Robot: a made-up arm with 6 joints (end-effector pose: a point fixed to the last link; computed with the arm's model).
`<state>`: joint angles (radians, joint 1 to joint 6).
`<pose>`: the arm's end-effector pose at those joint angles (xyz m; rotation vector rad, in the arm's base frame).
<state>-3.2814 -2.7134 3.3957 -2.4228 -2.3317 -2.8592</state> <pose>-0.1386 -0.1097 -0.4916 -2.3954 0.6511 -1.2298</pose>
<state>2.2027 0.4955 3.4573 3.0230 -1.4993 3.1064</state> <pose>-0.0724 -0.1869 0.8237 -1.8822 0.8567 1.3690</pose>
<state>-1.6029 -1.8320 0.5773 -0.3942 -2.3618 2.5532</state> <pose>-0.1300 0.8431 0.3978 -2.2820 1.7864 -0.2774</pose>
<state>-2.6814 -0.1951 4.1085 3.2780 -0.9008 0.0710</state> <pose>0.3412 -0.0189 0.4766 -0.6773 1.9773 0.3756</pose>
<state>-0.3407 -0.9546 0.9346 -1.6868 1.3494 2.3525</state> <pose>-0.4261 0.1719 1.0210 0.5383 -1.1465 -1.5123</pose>
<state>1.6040 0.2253 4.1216 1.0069 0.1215 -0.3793</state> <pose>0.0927 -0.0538 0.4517 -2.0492 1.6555 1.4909</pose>
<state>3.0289 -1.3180 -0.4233 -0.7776 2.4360 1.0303</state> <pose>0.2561 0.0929 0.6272 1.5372 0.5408 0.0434</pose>
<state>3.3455 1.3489 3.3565 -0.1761 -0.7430 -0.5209</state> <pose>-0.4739 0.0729 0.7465 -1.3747 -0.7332 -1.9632</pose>
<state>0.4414 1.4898 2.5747 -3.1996 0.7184 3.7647</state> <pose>0.6342 0.4874 0.6455 -0.4877 -0.4885 0.3541</pose>
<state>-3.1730 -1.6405 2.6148 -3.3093 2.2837 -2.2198</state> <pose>0.7495 -0.1912 -0.1738 1.8695 -0.8420 1.1455</pose>
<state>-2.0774 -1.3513 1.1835 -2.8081 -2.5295 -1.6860</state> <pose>0.5711 0.6981 0.6442 0.3425 1.2775 -0.9512</pose>
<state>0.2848 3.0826 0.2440 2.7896 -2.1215 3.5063</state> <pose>-0.3592 0.0611 -0.5409 -0.7318 0.6518 0.1719</pose>
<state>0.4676 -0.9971 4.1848 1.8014 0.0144 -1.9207</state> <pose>-0.1790 -0.0468 0.2870 -0.1452 1.1074 0.3650</pose>
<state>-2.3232 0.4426 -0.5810 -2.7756 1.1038 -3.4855</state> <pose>-0.1678 -0.4116 0.4142 2.2337 1.2906 -1.5806</pose>
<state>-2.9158 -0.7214 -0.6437 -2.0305 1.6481 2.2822</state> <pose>0.0077 -0.0756 0.5731 -0.8817 -0.2474 1.7977</pose>
